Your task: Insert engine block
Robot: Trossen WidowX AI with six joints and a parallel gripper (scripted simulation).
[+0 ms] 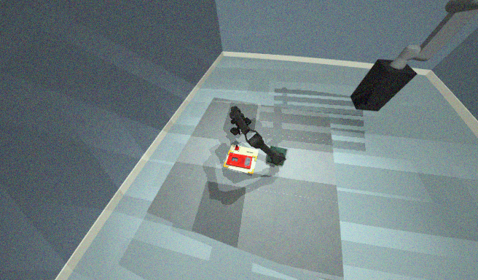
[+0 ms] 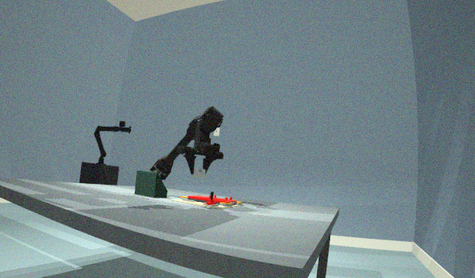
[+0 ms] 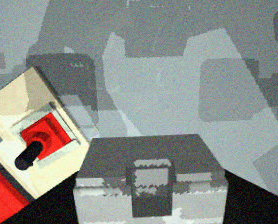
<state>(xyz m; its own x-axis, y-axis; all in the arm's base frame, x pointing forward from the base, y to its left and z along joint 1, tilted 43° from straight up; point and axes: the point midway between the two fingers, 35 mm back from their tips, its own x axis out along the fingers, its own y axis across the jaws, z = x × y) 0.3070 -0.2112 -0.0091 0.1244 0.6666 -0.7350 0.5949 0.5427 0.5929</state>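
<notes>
My gripper tip is now 9 cm to the right of the small dark post, 9 cm above it and 3 cm short of it. Also, from my gripper tip: grey engine block 1 cm above.
</notes>
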